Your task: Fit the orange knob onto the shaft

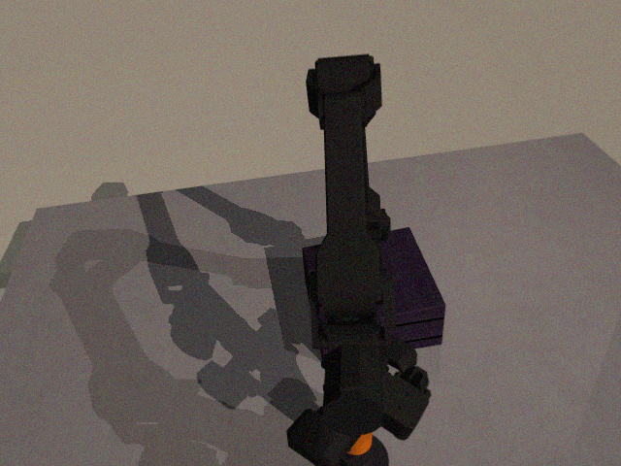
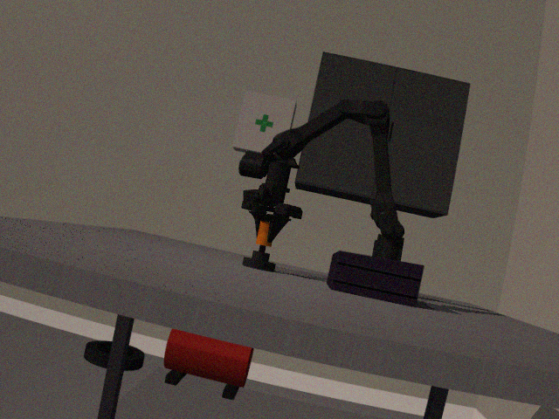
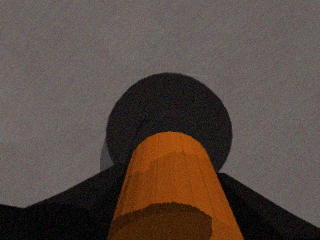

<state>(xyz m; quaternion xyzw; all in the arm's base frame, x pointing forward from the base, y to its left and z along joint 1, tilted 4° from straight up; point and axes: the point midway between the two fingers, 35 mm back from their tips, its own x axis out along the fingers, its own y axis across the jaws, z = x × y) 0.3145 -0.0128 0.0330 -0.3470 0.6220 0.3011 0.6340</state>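
Now: the orange knob 20 mm above my gripper tip. Also, from my gripper tip: dark round pedestal (40 mm below).
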